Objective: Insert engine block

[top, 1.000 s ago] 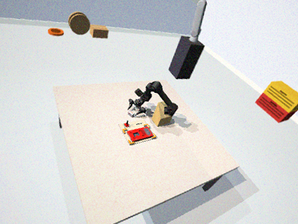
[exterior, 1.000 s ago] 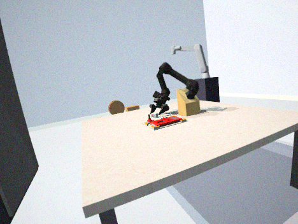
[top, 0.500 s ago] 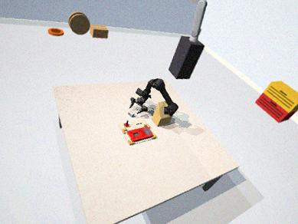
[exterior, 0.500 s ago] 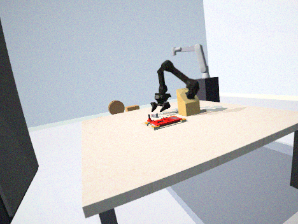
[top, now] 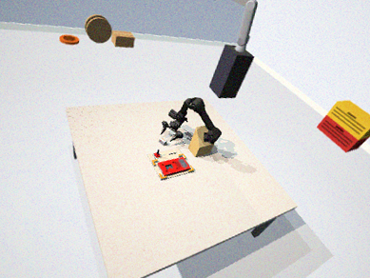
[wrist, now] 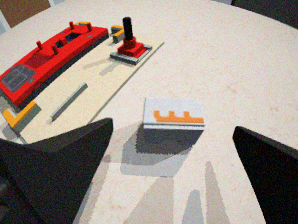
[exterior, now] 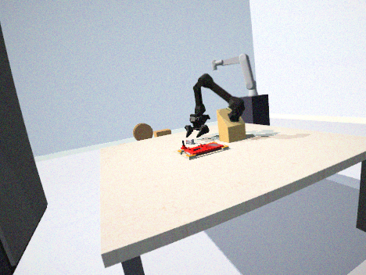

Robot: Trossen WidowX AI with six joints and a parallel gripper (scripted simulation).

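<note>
My gripper tip is now 1 cm short of the engine block, 1 cm to the right of it and 3 cm above it.
</note>
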